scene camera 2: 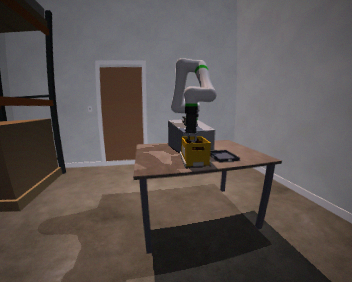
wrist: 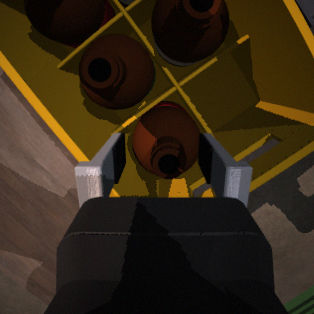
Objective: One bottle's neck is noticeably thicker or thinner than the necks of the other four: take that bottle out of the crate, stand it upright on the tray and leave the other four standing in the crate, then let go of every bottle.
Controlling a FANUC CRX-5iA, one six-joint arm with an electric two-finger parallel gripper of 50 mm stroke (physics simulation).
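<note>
The yellow crate stands on the table and holds brown bottles in divided compartments. My gripper is open over the crate. In the wrist view, one bottle stands between the spread fingers, with a gap on each side. A second bottle stands to its upper left, a third bottle is at the top right, and part of a fourth bottle shows at the top left. A fifth bottle cannot be made out. The dark tray lies right of the crate and holds no bottle.
The crate's thin dividers rise between the bottles, and one compartment right of the middle holds no bottle. The table carries the crate and tray. A grey box-shaped base stands behind the crate. A shelf rack stands at far left.
</note>
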